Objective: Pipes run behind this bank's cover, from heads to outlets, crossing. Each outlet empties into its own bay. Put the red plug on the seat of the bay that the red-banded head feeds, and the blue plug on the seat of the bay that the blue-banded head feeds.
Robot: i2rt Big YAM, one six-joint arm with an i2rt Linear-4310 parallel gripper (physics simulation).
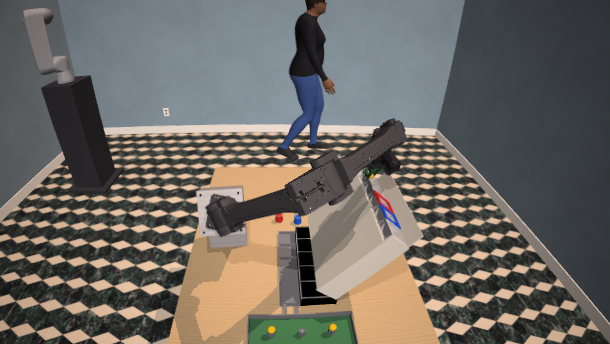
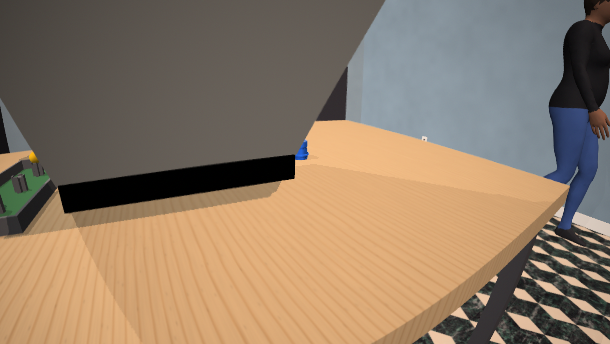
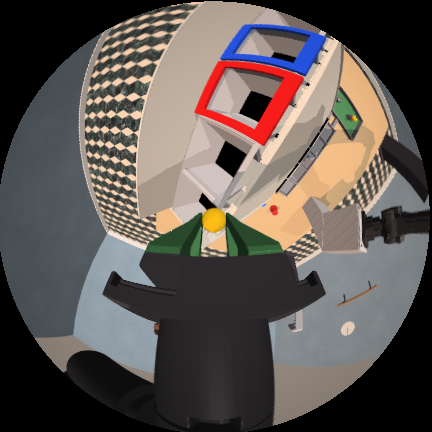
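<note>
My gripper is shut on a yellow ball, high beside the upper end of the bank's beige cover. The red-banded head and blue-banded head are neighbours; unbanded heads lie nearer my fingers. Black openings show inside them; the pipes' routes are hidden. The red plug and blue plug stand on the table off the end of the bays. The grey seat row runs along the bank's foot.
A green tray with yellow balls on grey posts, one post bare, stands past the seat row's far end from the plugs. The arm's base block is at the table's side. A person is behind the table.
</note>
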